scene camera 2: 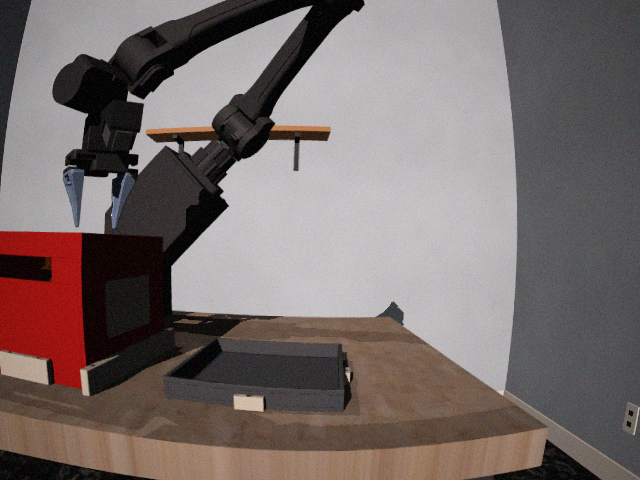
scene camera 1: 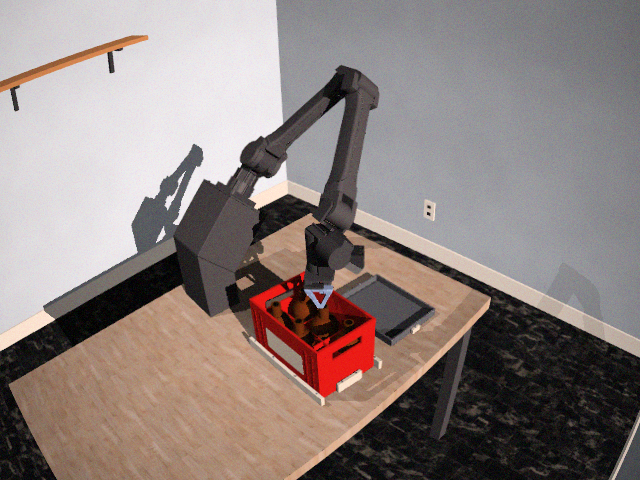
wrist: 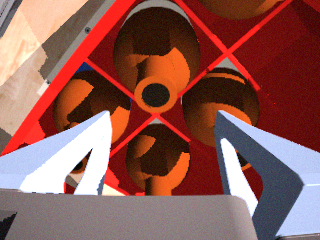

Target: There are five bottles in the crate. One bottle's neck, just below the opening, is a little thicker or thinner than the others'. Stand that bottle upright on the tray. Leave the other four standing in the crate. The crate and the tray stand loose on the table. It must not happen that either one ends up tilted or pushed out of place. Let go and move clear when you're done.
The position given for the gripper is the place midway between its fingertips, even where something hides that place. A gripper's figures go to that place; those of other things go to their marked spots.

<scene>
The gripper (scene camera 1: 321, 300): 1.37 m from the lens. A dark grey tray (scene camera 1: 396, 311): 1.61 m from the lens. A red crate (scene camera 1: 321, 366): 1.28 m from the lens. The marked spots on the red crate and the dark grey tray are 0.41 m apart.
</scene>
